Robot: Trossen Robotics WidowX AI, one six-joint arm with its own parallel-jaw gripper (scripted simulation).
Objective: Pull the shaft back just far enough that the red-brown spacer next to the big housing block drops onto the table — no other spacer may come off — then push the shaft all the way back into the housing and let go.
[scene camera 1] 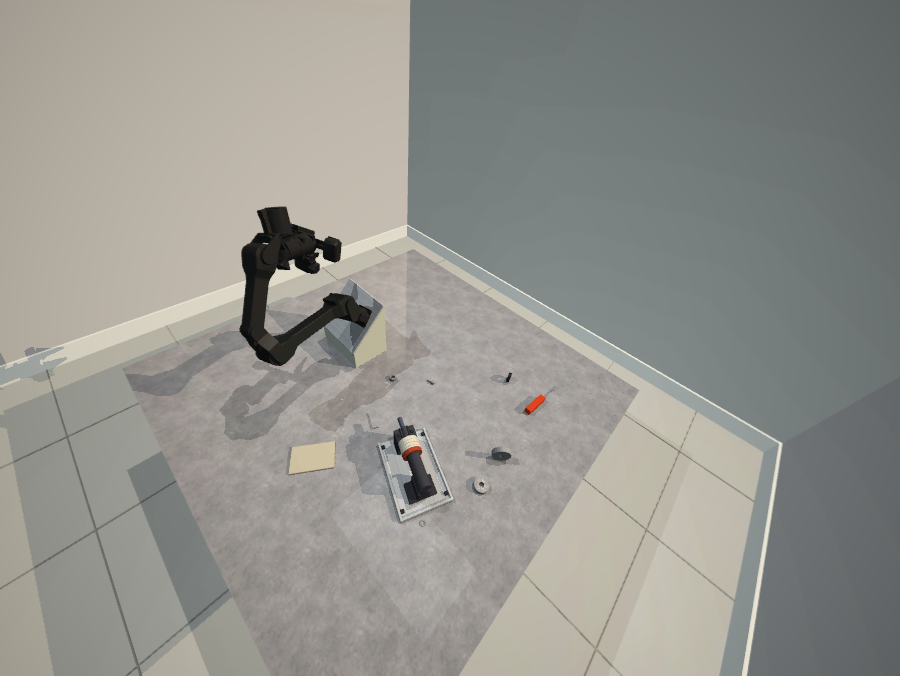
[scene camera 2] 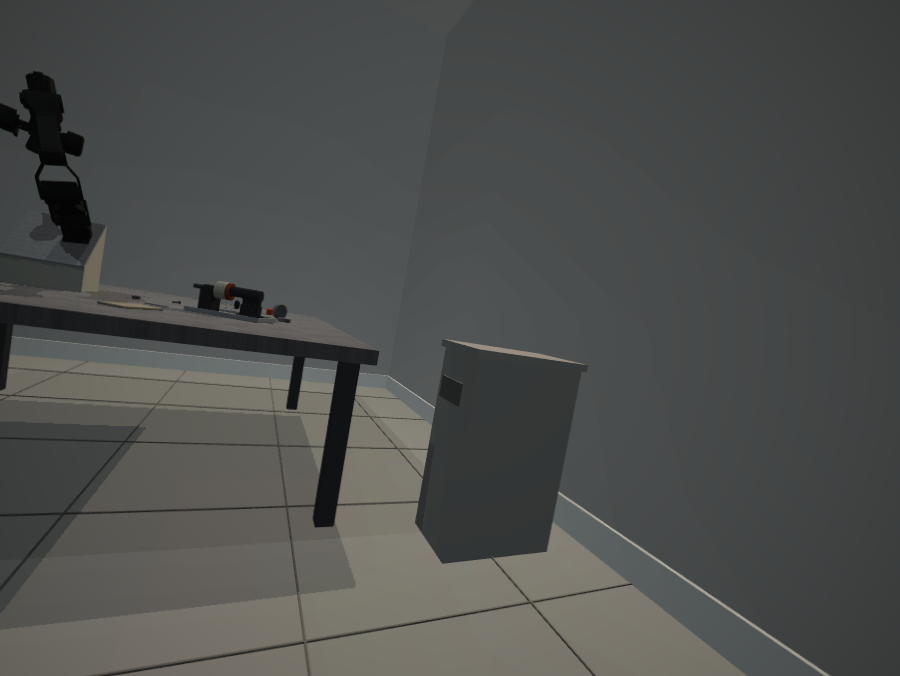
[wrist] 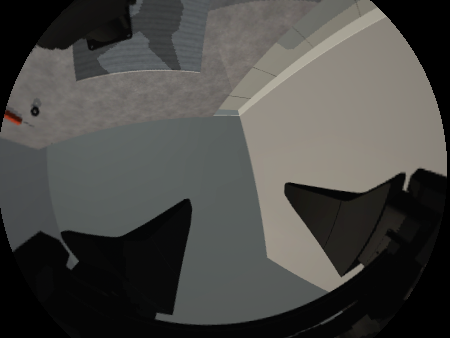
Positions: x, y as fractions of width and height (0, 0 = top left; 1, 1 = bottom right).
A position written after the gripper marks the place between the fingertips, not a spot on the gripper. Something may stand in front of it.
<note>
The gripper (scene camera 1: 0.36, 0.35) is open, with nothing in its grasp. Further things: a tan card (scene camera 1: 0.35, 0.68) and a dark housing block (scene camera 1: 0.47, 0.72).
The gripper also shows in the wrist view (wrist: 0.53, 0.58). The dark housing block also shows in scene camera 2 (scene camera 2: 0.28, 0.46). The wrist view does not show the tan card: it is out of frame.
</note>
